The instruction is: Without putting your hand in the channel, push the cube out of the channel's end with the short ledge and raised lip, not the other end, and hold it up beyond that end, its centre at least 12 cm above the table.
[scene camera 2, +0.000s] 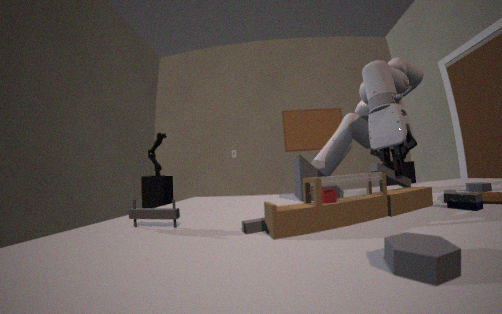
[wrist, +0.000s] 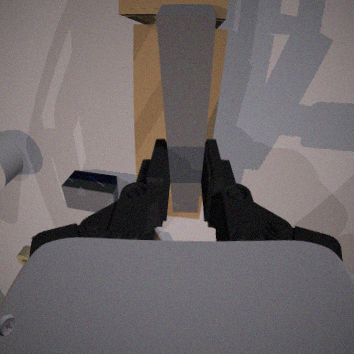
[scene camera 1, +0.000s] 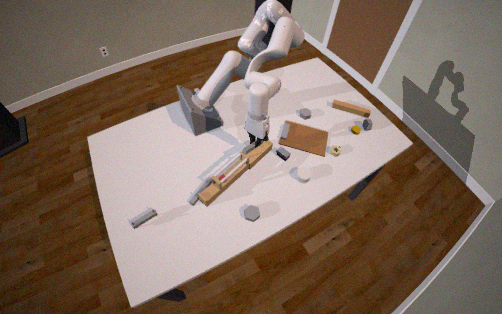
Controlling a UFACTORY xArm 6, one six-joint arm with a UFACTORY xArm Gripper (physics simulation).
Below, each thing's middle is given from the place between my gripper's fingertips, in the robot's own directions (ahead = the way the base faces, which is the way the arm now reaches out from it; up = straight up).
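From my hand: blue-grey block (wrist: 83, 190), 6 cm below, 11 cm to the left of it, 8 cm ahead of it; tan ledge with raised lip (scene camera 2: 284, 221), 3 cm below, 12 cm to the right of it, 3 cm ahead of it; brown board (scene camera 1: 294, 135), 7 cm below, 27 cm to the left of it, 7 cm ahead of it.
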